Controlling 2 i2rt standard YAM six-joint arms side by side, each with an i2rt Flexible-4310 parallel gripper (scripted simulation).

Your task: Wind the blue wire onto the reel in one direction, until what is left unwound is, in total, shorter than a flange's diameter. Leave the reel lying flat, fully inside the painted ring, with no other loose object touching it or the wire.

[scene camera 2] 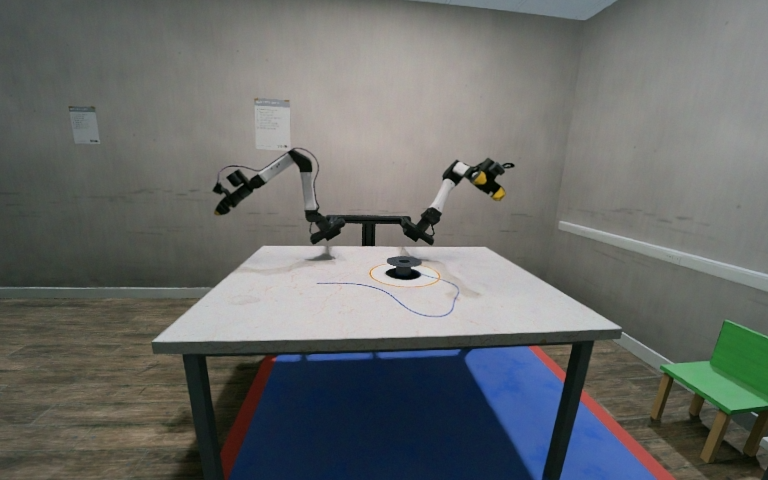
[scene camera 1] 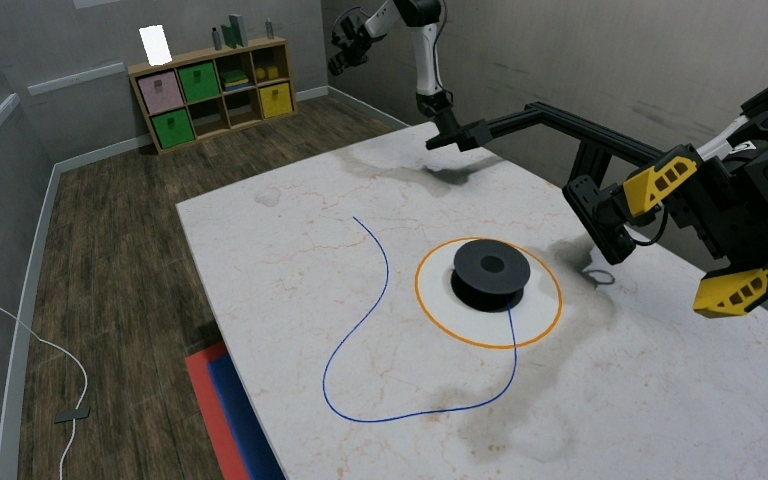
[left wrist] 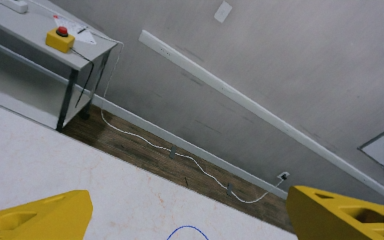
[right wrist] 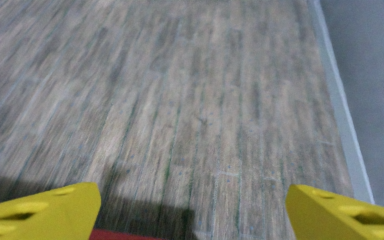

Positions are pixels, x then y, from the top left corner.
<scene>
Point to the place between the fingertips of the right gripper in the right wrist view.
192, 192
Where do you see a dark reel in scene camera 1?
470, 260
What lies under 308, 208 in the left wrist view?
The left gripper.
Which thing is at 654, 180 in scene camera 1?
The left gripper.
</scene>
